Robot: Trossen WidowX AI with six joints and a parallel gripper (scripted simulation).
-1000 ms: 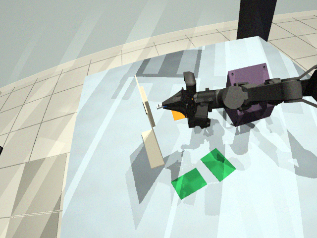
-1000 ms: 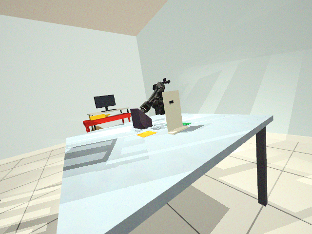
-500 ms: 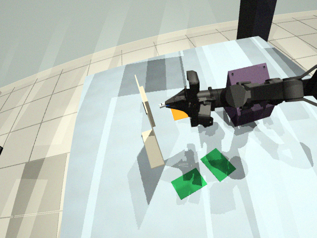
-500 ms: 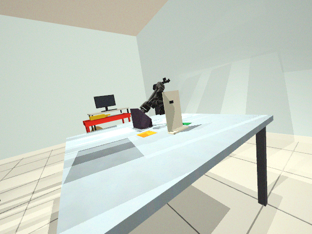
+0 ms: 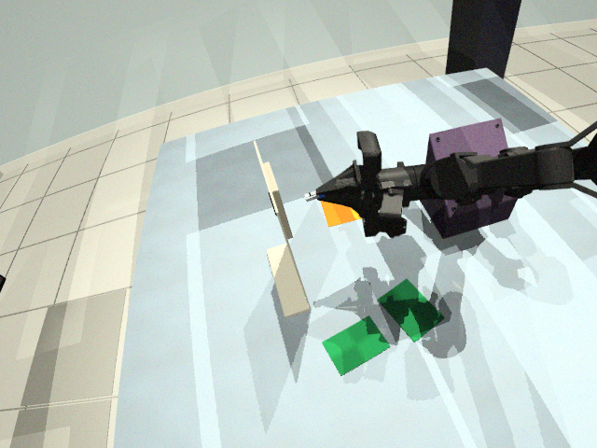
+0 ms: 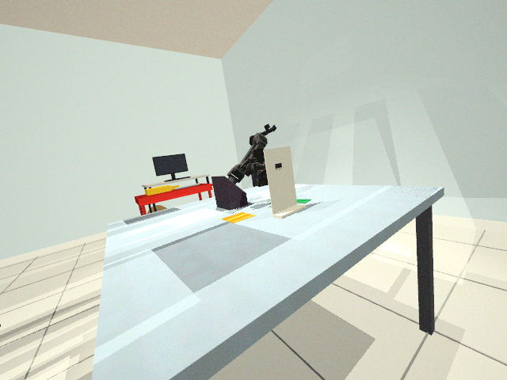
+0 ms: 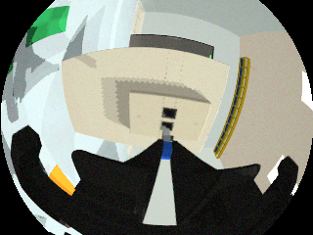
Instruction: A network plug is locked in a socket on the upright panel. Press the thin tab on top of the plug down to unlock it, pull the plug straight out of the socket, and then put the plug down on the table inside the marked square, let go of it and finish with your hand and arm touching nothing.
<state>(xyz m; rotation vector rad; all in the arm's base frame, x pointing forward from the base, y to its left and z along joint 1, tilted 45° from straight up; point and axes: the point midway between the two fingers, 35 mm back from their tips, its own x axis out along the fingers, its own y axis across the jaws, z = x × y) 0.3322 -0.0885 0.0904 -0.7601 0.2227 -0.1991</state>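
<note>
My gripper tip is 21 cm above the orange square patch, 15 cm to the left of it and 10 cm past it. The rest, counted from my gripper tip: blue network plug: right at my gripper tip; then beige panel: 8 cm below, 8 cm ahead.
</note>
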